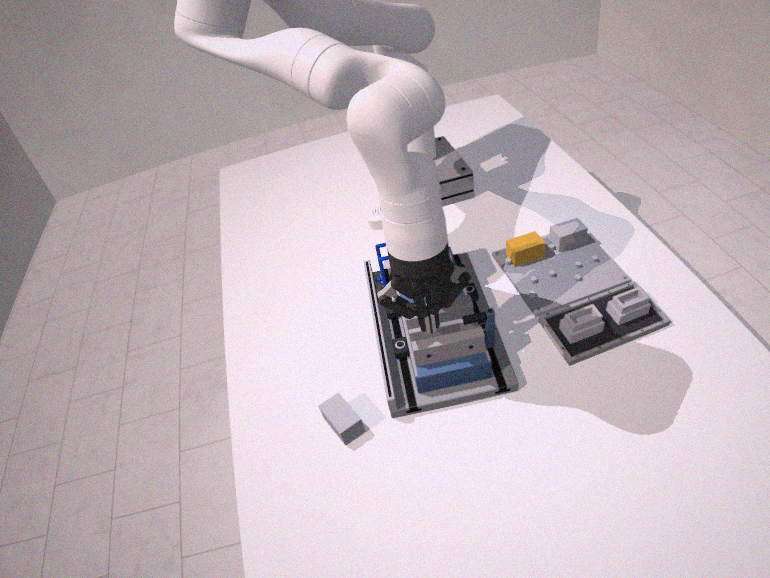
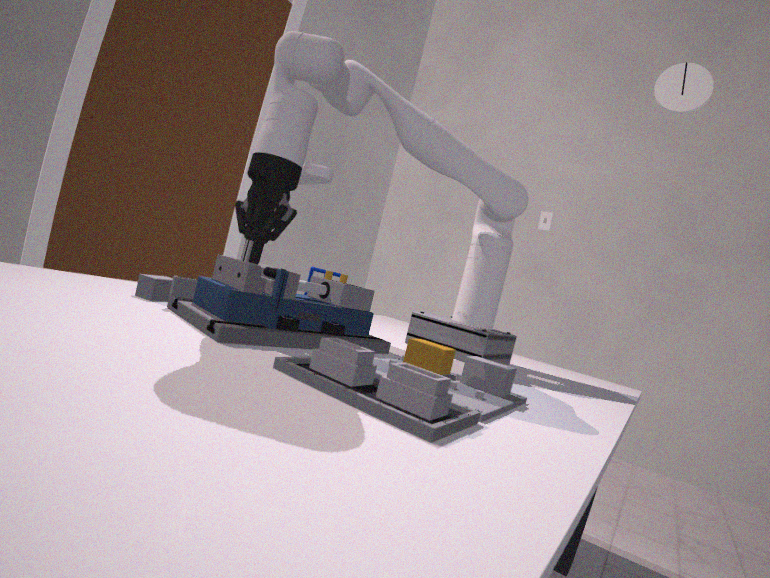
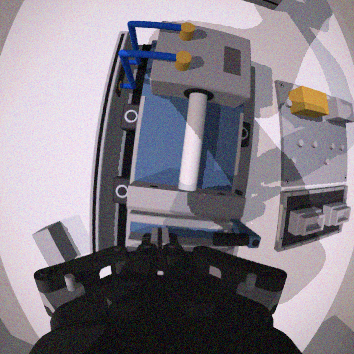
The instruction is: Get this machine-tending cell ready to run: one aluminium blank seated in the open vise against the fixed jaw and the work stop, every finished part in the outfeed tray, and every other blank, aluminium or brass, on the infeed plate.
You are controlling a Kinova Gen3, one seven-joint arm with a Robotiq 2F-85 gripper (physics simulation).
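Frame: origin at the arm's base, x up, y left, z back, level; millimetres.
Where they show: gripper, fingertip midpoint: (image 1: 429, 329) (image 3: 159, 237); arm's base at its link origin: (image 2: 471, 324).
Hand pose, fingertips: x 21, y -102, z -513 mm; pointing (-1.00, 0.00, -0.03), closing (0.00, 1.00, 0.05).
Each offset is from my fingertips to the top centre of the thing. "pt": to the spot under its first point.
My gripper (image 1: 430, 328) (image 2: 250, 260) (image 3: 159, 237) is shut and empty, pointing down over the gap between the jaws of the blue vise @[dy +19, dx +10, dz +72 mm] (image 1: 454, 374) (image 2: 245, 306) (image 3: 162, 120). Its tips are close behind the fixed jaw (image 1: 450, 349) (image 2: 235, 273); contact is unclear. I see no blank between the jaws. The work stop @[pt dy +88, dx -22, dz -8 mm] (image 1: 490, 328) (image 2: 281, 292) is beside the gap. An aluminium blank @[dy -154, dx -53, dz -63 mm] (image 1: 340, 415) (image 2: 153, 287) (image 3: 55, 244) lies on the table. A brass blank @[dy +222, dx -45, dz +180 mm] (image 1: 525, 248) (image 2: 429, 356) (image 3: 309, 101) and an aluminium blank @[dy +312, dx -45, dz +190 mm] (image 1: 568, 234) (image 2: 488, 375) (image 3: 341, 110) are on the infeed plate @[dy +271, dx -81, dz +137 mm] (image 1: 603, 273) (image 3: 312, 167).
Two finished parts @[pt dy +232, dx -49, dz -25 mm] (image 1: 582, 323) @[pt dy +317, dx -48, dz -16 mm] (image 1: 628, 305) stand in the outfeed tray @[pt dy +289, dx -85, dz -57 mm] (image 1: 621, 343) (image 2: 348, 396), beside the infeed plate. The vise's rear block @[dy +29, dx +7, dz +166 mm] (image 3: 215, 65) carries blue pipes @[pt dy -13, dx +20, dz +150 mm] (image 3: 155, 55) with yellow fittings. A white rod @[dy +25, dx -3, dz +87 mm] (image 3: 193, 145) runs to the moving jaw (image 3: 185, 201).
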